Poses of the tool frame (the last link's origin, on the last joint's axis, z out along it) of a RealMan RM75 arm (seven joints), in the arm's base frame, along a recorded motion.
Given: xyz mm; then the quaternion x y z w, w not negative.
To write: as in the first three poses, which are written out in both.
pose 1, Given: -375 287 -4 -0.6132 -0.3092 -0.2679 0.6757
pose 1, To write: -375 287 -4 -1.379 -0.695 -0.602
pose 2, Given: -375 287 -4 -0.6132 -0.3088 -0.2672 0.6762
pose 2, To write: -375 287 -4 -1.379 -0.694 -0.601
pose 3, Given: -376 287 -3 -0.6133 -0.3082 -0.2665 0.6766
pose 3, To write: -376 287 -3 -1.379 -0.693 -0.599
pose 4, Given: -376 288 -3 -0.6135 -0.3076 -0.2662 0.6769
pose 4, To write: -376 288 -3 -1.379 -0.691 -0.598
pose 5, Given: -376 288 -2 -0.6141 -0.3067 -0.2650 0.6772
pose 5, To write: -376 288 -2 -1.380 -0.689 -0.596
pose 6, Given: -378 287 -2 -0.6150 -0.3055 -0.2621 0.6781
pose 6, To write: -378 287 -2 -1.382 -0.686 -0.589
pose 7, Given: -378 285 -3 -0.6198 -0.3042 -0.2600 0.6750
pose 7, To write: -378 285 -3 -1.394 -0.684 -0.585
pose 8, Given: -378 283 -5 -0.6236 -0.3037 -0.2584 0.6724
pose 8, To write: -378 283 -5 -1.404 -0.684 -0.582
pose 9, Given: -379 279 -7 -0.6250 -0.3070 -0.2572 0.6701
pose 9, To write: -379 279 -7 -1.409 -0.692 -0.580
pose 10, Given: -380 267 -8 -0.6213 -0.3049 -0.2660 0.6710
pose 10, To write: -380 267 -8 -1.400 -0.687 -0.599
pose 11, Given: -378 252 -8 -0.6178 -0.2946 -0.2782 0.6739
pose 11, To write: -378 252 -8 -1.390 -0.663 -0.626
